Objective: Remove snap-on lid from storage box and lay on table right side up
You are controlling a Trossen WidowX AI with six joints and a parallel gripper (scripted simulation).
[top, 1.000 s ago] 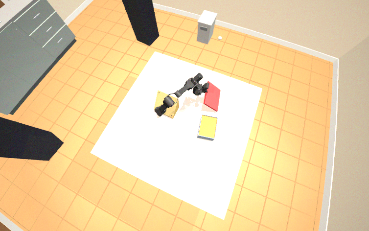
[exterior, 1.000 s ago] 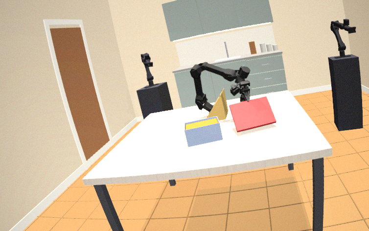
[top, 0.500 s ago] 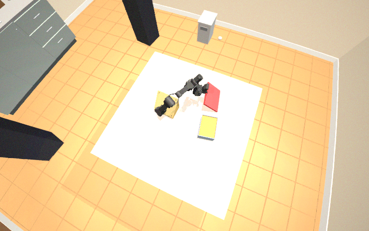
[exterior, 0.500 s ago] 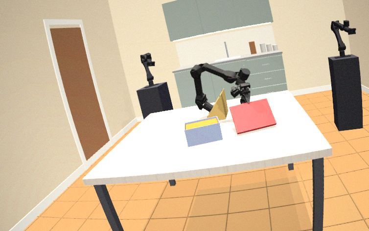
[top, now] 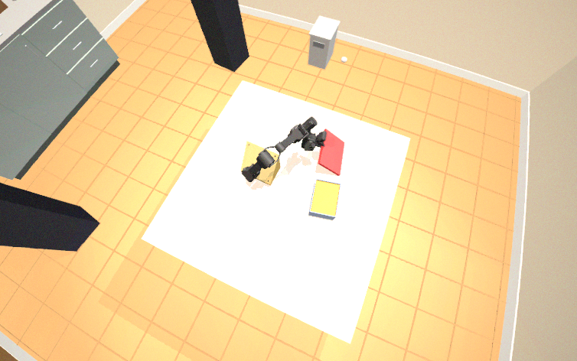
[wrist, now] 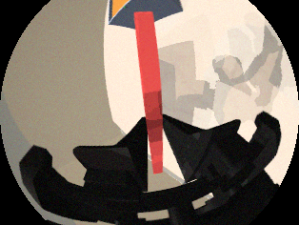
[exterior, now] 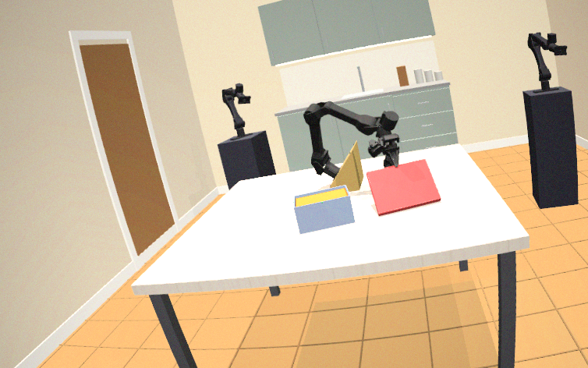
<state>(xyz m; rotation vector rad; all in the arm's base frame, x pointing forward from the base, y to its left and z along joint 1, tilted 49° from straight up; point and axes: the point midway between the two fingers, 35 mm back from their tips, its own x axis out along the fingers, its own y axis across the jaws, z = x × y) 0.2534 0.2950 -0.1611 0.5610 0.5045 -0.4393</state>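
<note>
The red lid lies 6 cm ahead of my gripper tip, 2 cm to the left of it and 5 cm below it. Round my gripper tip: blue-grey storage box 16 cm ahead, 27 cm to the right, 7 cm below.
</note>
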